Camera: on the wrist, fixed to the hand. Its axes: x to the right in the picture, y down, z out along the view.
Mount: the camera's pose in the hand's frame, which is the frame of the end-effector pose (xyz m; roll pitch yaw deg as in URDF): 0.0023 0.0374 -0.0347 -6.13 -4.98 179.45
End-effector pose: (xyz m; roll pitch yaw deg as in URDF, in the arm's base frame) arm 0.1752 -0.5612 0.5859 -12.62 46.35 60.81
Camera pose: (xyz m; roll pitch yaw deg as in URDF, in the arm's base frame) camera 0.1359 -0.5723 0.5552 8.41 -51.06 -121.77
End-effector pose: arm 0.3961 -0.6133 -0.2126 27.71 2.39 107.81
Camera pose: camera 0.3487 -0.6267 -0.2260 -34.02 -7.05 -70.35
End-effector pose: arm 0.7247 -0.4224 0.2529 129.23 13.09 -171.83
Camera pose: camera 0.7115 -0.4276 0.3020 -136.25 -10.33 12.44
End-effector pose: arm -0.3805 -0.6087 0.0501 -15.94 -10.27 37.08
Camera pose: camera -0.3884 -0.5816 0.0076 9.52 5.63 -144.82
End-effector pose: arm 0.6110 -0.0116 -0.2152 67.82 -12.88 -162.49
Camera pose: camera 0.6274 -0.0549 -0.1937 -73.07 10.46 21.99
